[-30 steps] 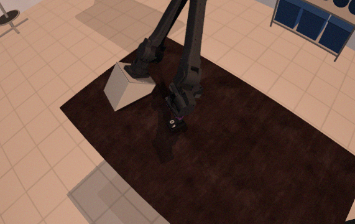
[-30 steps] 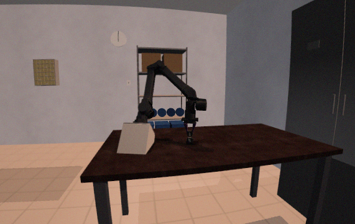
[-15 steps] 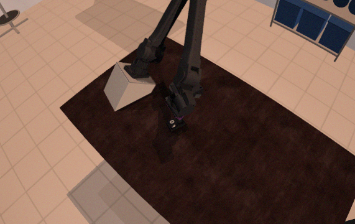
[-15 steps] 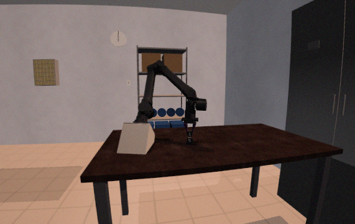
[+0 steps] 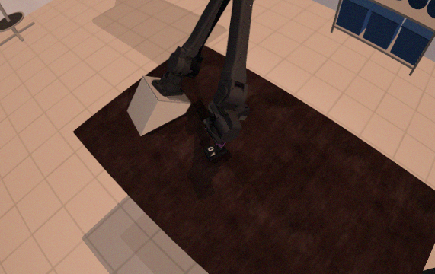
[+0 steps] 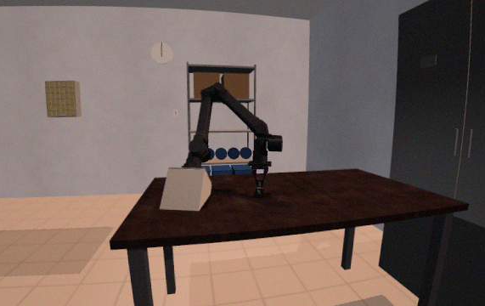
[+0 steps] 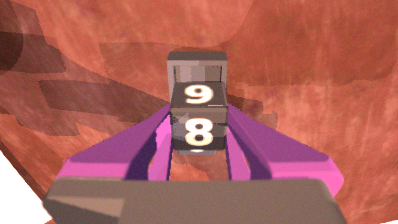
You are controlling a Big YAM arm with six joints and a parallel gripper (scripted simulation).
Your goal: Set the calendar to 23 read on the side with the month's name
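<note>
My gripper is now 1 cm past the dark tray, 2 cm to the left of it and 5 cm above it.
</note>
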